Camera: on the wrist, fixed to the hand. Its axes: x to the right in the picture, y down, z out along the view.
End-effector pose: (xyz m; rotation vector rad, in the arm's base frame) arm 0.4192 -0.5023 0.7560 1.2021 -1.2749 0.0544
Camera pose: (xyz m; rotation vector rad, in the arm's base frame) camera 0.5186 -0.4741 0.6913 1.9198 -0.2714 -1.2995
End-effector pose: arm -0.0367 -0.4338 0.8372 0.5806 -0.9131 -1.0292
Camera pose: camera -0.0193 -0.4484 0.7174 1.1734 -0.5778 -2.5690
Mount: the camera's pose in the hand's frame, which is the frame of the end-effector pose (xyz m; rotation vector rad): -0.0264 -0.0910 -0.0767 -0.0263 -0.3048 -1.5682
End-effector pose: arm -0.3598 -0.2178 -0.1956 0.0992 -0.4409 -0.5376
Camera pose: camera -0.3901 -0.2839 -0.2935 0.3444 -0.6001 -2.1185
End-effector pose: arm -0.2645 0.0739 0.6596 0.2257 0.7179 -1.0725
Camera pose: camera -0.3828 0.0875 0.6336 -0.6513 0.5560 -2.4949
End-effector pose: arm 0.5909 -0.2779 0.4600 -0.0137 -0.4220 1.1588
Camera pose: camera 0.6879 -0.3229 0.4015 0.4091 -0.5345 -0.4027
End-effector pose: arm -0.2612 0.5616 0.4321 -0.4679 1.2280 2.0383
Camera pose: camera -0.1809 0.5123 0.3548 -0.7472 0.3074 0.6982
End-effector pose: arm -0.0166 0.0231 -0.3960 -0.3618 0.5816 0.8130
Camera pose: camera 0.0121 -0.0896 -0.4327 -0.5621 -0.1038 -0.6374
